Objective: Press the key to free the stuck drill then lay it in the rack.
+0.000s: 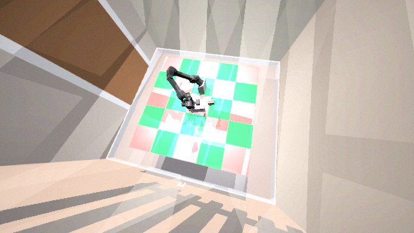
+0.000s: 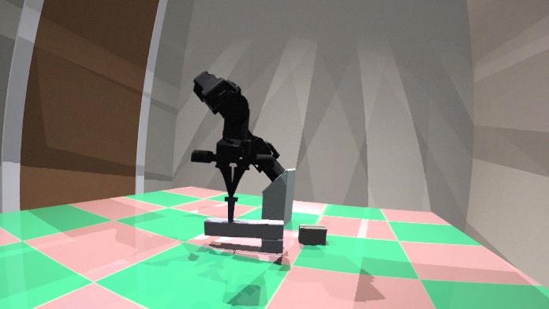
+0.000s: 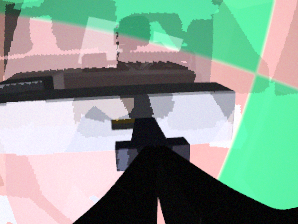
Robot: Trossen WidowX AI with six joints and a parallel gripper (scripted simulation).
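Right now the key is 3 cm below my gripper tip. Also, from my gripper tip: rack (17 cm to the left, 14 cm behind, 10 cm below); then drill (7 cm below, 5 cm to the left, 2 cm behind).
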